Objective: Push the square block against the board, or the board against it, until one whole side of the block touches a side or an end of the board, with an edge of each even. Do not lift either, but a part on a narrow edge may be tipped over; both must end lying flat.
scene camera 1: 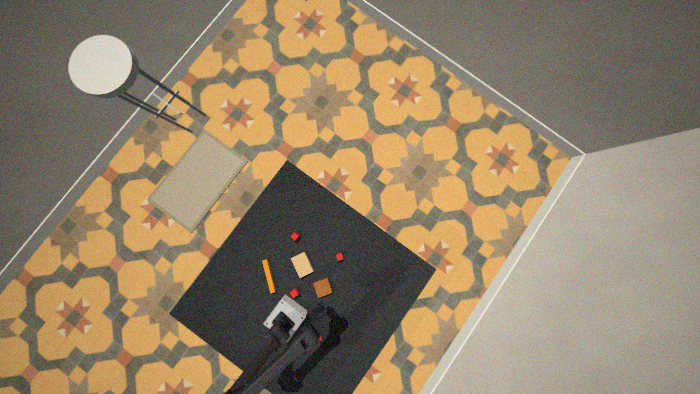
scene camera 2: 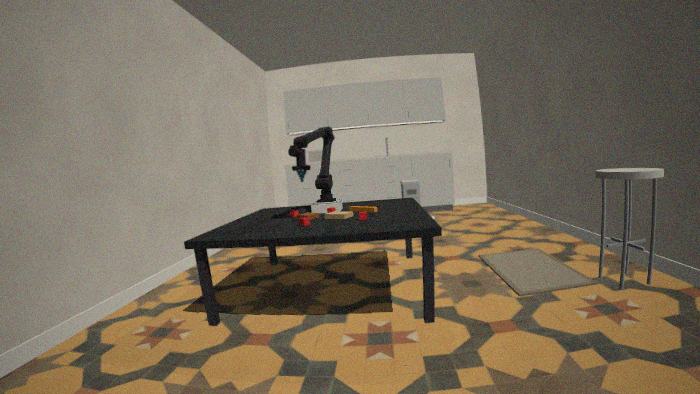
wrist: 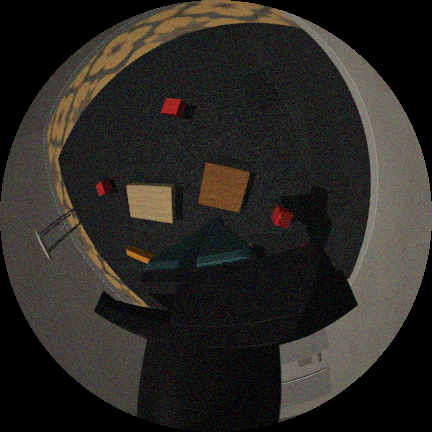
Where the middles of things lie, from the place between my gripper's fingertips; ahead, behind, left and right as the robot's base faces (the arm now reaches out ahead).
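Scene:
I have my hand 10 mm to the right of the brown square block (wrist: 222, 186), 20 mm past it and 220 mm above it. Going by their middles, that block is the nearest to my hand of the things named here. The tan wooden board (wrist: 156, 201), meanwhile, is 210 mm to the left of my hand and 220 mm below it.

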